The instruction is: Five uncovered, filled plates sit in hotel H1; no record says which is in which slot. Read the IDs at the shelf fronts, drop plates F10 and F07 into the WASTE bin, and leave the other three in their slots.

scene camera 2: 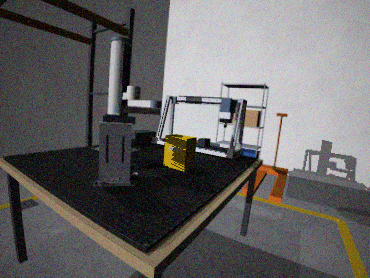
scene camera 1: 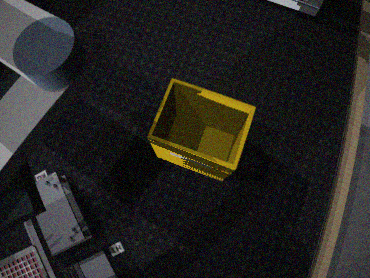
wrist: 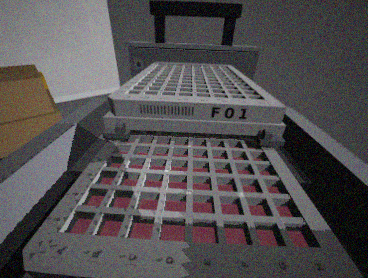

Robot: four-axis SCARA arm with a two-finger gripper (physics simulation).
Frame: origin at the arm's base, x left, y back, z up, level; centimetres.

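Where they show: gripper, between the fingertips: point(wrist: 190, 117).
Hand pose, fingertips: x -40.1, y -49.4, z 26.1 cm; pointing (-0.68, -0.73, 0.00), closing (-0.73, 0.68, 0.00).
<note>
Each offset is from my fingertips to the top centre of the thing. "spot": to the spot under its first point.
Plate F01 {dx -2.7, dy -2.8, dz +1.8 cm} point(wrist: 190, 111) rests on a shelf of the hotel {spot: dx +1.6, dy +2.0, dz +0.7 cm} point(wrist: 195, 126) in the wrist view, its wells pale and its ID facing the camera. My gripper is shut on a reddish-filled plate {dx +1.3, dy +1.4, dz -0.2 cm} point(wrist: 190, 257) in the foreground; its far end reaches under F01's shelf and its ID front is hidden. The fingertips are not distinguishable. A red-welled plate point(scene camera 1: 20, 264) shows at the lower left of scene camera 1; I cannot tell if it is the same one. The yellow WASTE bin {dx +37.5, dy -15.3, dz -4.8 cm} point(scene camera 1: 227, 102) point(scene camera 2: 175, 161) stands upright on the table, with no plate visible inside.
The arm point(scene camera 1: 27, 102) point(scene camera 2: 143, 104) reaches across the left. A grey station {dx +10.1, dy +11.0, dz -17.8 cm} point(scene camera 1: 59, 220) marked RG stands at lower left, near the H1 label {spot: dx +8.5, dy -5.3, dz -24.7 cm} point(scene camera 1: 116, 248). A gantry frame point(scene camera 2: 200, 99) stands behind the bin. Side rails flank the plate in the wrist view.
</note>
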